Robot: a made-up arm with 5 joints.
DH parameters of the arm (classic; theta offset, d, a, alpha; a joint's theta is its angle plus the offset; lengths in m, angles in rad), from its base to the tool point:
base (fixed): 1.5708 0.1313 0 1.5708
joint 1: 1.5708 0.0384 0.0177 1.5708
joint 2: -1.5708 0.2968 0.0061 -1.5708
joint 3: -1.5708 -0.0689 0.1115 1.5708
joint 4: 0 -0.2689 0.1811 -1.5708
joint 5: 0.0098 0 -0.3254 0
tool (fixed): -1.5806 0.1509 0 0
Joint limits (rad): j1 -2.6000..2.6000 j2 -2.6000..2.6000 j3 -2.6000..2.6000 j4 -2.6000..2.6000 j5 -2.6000..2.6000
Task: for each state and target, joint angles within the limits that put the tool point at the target. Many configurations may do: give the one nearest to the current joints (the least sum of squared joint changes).
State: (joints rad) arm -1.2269 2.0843 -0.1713 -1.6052 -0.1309
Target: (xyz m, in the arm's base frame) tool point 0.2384 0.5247 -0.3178
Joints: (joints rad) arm -1.1179 2.0915 -0.1859 -1.6525 -0.3374
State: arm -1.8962 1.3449 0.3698 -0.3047 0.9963
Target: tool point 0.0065 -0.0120 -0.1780
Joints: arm -2.1550 0.7462 0.3231 -0.0119 0.4702
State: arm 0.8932 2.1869 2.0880 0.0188 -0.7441
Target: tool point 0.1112 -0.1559 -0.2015
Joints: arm 1.1212 2.2058 2.0056 -0.0571 -1.5699
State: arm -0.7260 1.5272 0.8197 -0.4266 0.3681
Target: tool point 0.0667 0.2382 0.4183
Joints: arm -0.3209 1.2450 0.7162 -0.5560 -0.1991
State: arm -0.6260 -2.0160 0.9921 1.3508 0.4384
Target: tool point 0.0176 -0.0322 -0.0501
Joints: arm -0.6488 -1.3397 0.5423 0.5784 0.0170
